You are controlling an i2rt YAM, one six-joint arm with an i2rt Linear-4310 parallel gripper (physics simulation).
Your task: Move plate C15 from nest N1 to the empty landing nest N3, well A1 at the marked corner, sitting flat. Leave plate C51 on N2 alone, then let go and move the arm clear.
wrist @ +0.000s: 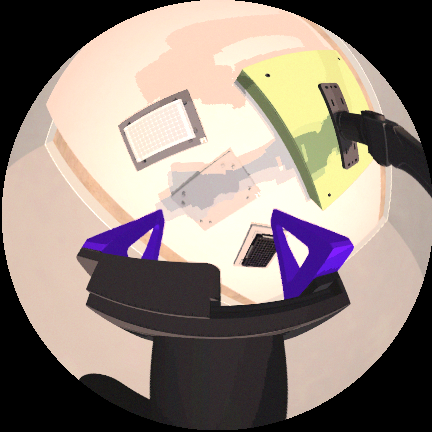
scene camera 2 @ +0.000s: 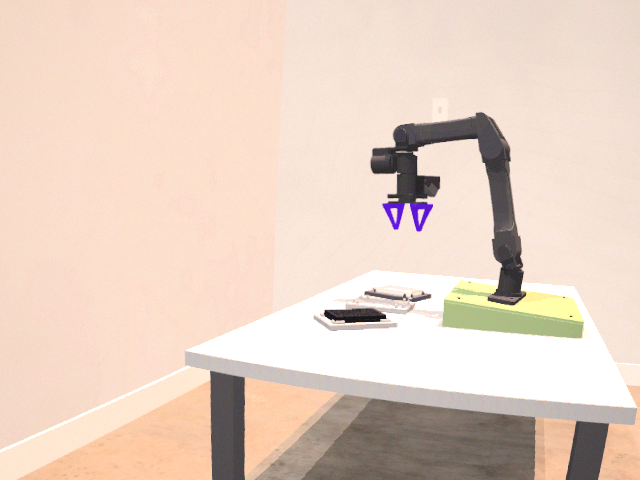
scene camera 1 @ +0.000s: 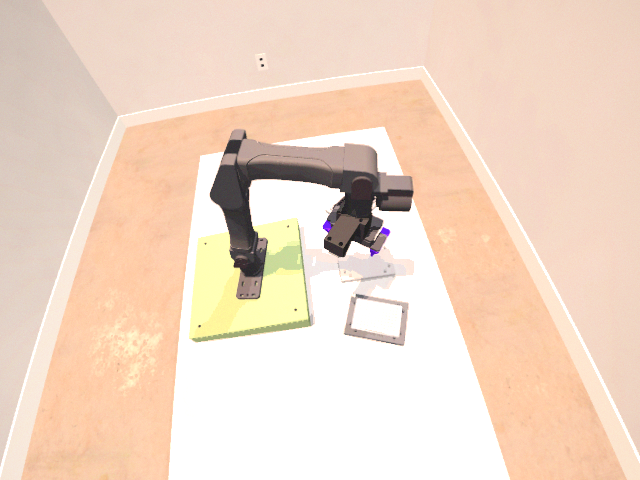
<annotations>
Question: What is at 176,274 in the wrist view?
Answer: My gripper.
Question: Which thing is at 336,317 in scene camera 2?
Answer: A black well plate.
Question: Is my gripper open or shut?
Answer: Open.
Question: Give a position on a clear well plate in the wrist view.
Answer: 167,125
</annotations>
